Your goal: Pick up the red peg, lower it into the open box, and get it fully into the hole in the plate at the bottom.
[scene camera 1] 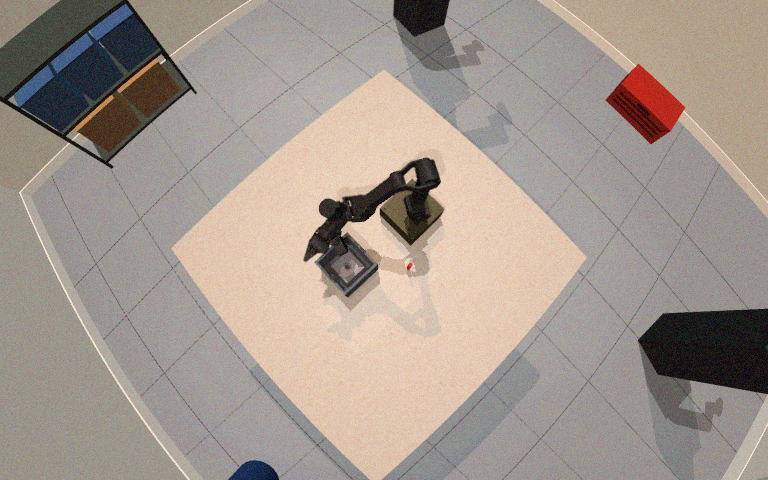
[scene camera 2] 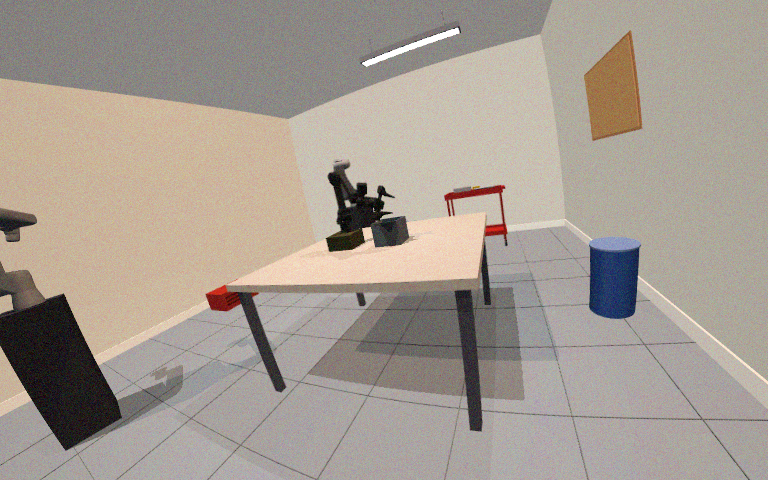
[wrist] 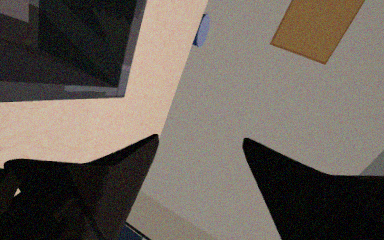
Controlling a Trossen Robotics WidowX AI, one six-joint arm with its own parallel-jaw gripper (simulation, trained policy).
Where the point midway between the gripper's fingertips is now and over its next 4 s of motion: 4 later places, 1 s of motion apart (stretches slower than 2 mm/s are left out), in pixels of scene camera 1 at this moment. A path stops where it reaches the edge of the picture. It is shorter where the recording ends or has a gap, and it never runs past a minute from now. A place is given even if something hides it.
My gripper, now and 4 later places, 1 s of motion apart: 306,257; 318,273; 348,289; 384,286; 412,262
